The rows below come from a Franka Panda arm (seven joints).
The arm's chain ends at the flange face. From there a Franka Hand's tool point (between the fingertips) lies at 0.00 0.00 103.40 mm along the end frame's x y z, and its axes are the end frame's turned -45 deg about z.
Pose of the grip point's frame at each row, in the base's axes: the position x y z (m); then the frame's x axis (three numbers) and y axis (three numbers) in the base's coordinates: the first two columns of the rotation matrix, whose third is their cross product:
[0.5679 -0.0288 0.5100 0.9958 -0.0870 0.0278 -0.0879 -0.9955 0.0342]
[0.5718 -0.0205 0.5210 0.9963 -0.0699 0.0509 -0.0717 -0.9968 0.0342]
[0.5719 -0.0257 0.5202 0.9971 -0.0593 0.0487 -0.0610 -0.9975 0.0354]
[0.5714 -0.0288 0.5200 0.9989 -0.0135 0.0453 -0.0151 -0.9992 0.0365]
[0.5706 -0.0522 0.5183 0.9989 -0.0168 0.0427 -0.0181 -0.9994 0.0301]
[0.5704 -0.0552 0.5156 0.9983 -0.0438 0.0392 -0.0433 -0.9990 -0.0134]
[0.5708 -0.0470 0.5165 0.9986 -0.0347 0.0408 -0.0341 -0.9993 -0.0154]
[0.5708 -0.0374 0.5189 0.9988 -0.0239 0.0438 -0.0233 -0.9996 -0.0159]
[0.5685 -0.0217 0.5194 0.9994 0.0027 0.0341 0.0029 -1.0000 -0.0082]
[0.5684 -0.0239 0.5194 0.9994 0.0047 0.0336 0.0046 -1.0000 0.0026]
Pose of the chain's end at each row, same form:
[0.5653 -0.0250 0.6133 0.6420 -0.7654 0.0438 -0.7663 -0.6424 0.0045]
[0.5668 -0.0166 0.6242 0.6538 -0.7543 0.0602 -0.7552 -0.6554 -0.0118]
[0.5671 -0.0217 0.6234 0.6619 -0.7473 0.0595 -0.7482 -0.6634 -0.0094]
[0.5668 -0.0250 0.6232 0.6957 -0.7161 0.0578 -0.7170 -0.6970 -0.0062]
[0.5662 -0.0490 0.6216 0.6935 -0.7186 0.0515 -0.7191 -0.6948 -0.0089]
[0.5663 -0.0564 0.6189 0.6753 -0.7374 0.0182 -0.7365 -0.6754 -0.0372]
[0.5665 -0.0484 0.6198 0.6820 -0.7311 0.0180 -0.7302 -0.6821 -0.0397]
[0.5662 -0.0389 0.6222 0.6898 -0.7237 0.0197 -0.7227 -0.6899 -0.0422]
[0.5650 -0.0226 0.6227 0.7087 -0.7052 0.0183 -0.7046 -0.7090 -0.0299]
[0.5649 -0.0236 0.6227 0.7099 -0.7038 0.0256 -0.7034 -0.7104 -0.0219]

